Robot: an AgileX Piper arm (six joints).
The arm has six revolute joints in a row. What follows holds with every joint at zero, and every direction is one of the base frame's.
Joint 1 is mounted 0.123 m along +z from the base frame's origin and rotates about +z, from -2.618 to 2.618 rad.
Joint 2 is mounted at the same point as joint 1 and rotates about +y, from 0 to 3.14 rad.
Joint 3 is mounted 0.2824 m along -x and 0.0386 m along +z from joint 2 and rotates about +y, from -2.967 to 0 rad.
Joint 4 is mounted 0.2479 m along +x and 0.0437 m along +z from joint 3 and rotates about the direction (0.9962, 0, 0.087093), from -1.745 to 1.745 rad.
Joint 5 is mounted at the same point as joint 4 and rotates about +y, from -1.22 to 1.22 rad.
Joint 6 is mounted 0.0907 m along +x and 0.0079 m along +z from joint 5 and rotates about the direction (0.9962, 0, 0.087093), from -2.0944 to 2.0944 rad.
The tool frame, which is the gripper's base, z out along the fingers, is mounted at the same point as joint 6; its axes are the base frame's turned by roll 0, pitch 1.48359 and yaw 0 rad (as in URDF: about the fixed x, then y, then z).
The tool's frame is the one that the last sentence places.
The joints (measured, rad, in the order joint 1, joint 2, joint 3, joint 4, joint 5, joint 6), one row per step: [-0.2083 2.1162 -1.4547 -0.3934 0.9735 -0.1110]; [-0.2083 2.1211 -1.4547 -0.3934 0.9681 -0.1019]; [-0.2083 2.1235 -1.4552 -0.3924 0.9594 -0.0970]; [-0.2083 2.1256 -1.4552 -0.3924 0.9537 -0.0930]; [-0.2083 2.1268 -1.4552 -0.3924 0.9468 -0.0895]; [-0.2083 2.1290 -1.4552 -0.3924 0.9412 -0.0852]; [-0.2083 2.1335 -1.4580 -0.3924 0.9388 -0.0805]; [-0.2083 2.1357 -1.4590 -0.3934 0.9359 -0.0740]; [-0.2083 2.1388 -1.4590 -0.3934 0.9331 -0.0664]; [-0.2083 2.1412 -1.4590 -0.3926 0.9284 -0.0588]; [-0.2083 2.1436 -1.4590 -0.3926 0.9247 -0.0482]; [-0.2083 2.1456 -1.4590 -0.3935 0.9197 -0.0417]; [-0.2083 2.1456 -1.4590 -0.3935 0.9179 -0.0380]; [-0.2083 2.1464 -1.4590 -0.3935 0.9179 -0.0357]
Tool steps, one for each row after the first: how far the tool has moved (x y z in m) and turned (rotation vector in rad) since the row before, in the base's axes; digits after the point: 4 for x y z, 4 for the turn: [0.0006 0.0000 -0.0020 0.0010 -0.0032 -0.0069]; [0.0009 0.0001 -0.0009 0.0013 -0.0081 -0.0024]; [0.0005 0.0000 -0.0009 0.0005 -0.0046 -0.0020]; [0.0006 0.0000 -0.0005 0.0004 -0.0065 -0.0011]; [0.0005 0.0000 -0.0009 0.0006 -0.0045 -0.0023]; [0.0008 -0.0001 -0.0012 0.0004 -0.0021 -0.0037]; [0.0005 -0.0001 -0.0007 -0.0004 -0.0035 -0.0047]; [0.0003 0.0000 -0.0013 0.0008 -0.0020 -0.0063]; [0.0004 0.0001 -0.0010 0.0013 -0.0047 -0.0062]; [0.0004 0.0000 -0.0010 0.0007 -0.0045 -0.0089]; [0.0005 -0.0001 -0.0008 -0.0001 -0.0047 -0.0041]; [0.0002 0.0000 0.0000 0.0001 -0.0029 -0.0029]; [0.0000 0.0000 -0.0003 0.0002 0.0001 -0.0022]
